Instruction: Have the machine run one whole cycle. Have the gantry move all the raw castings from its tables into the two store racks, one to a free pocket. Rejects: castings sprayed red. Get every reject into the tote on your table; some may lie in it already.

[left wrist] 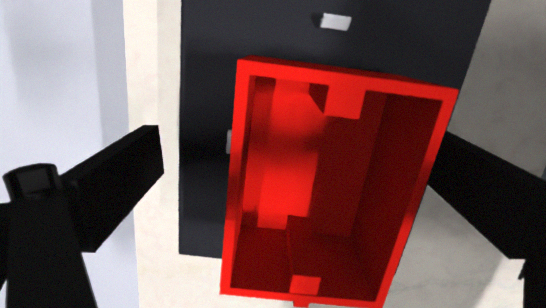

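A red casting, a deep open-topped box with inner lugs, stands over a dark plate in the middle of the left wrist view. Its lower end in the view reaches past the plate's edge. My left gripper is open, with one finger left of the casting and apart from it. The other finger is at the casting's right side, its tip hidden behind the casting's wall; whether it touches cannot be told. My right gripper, the gantry, the store racks and the tote do not show.
The dark plate bears a small pale block near the top and another pale piece at the casting's left wall. The light stone-look table extends around the plate, with its edge at the left. A grey-white surface lies beyond.
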